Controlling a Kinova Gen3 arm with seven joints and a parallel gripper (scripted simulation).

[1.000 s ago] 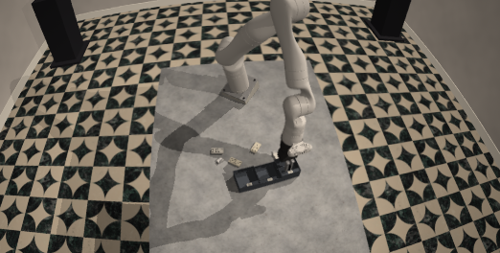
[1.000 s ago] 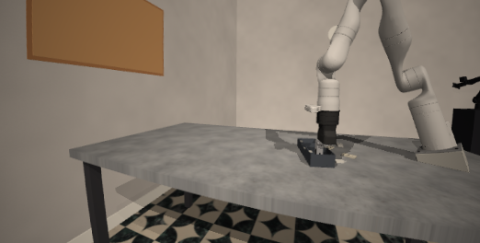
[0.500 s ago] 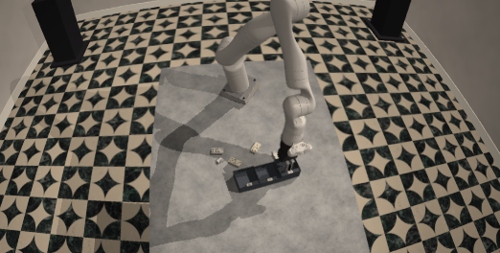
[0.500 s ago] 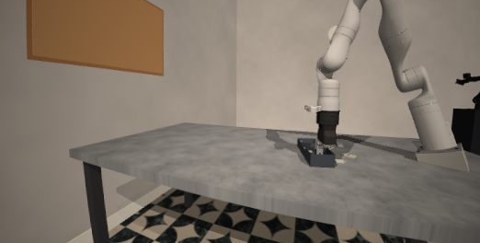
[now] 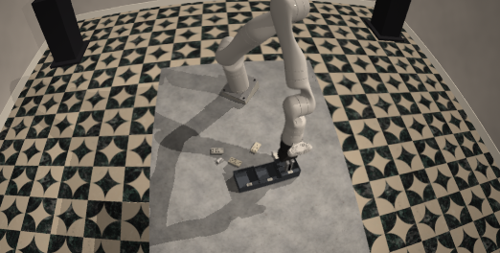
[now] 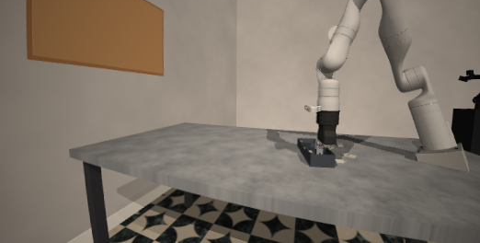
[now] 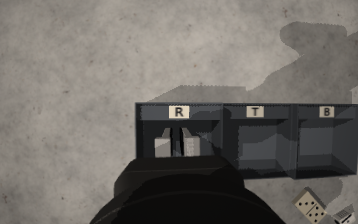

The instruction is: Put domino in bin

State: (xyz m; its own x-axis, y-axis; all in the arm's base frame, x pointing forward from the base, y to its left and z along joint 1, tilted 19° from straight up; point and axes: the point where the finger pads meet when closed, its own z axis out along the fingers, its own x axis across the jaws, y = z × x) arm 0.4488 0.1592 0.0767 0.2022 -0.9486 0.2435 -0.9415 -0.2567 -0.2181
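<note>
Right now the domino is 7 cm behind my hand, 20 cm to the right of it and 3 cm below it. Round my hand: three-compartment bin: 1 cm ahead, 9 cm to the right, 1 cm below.
</note>
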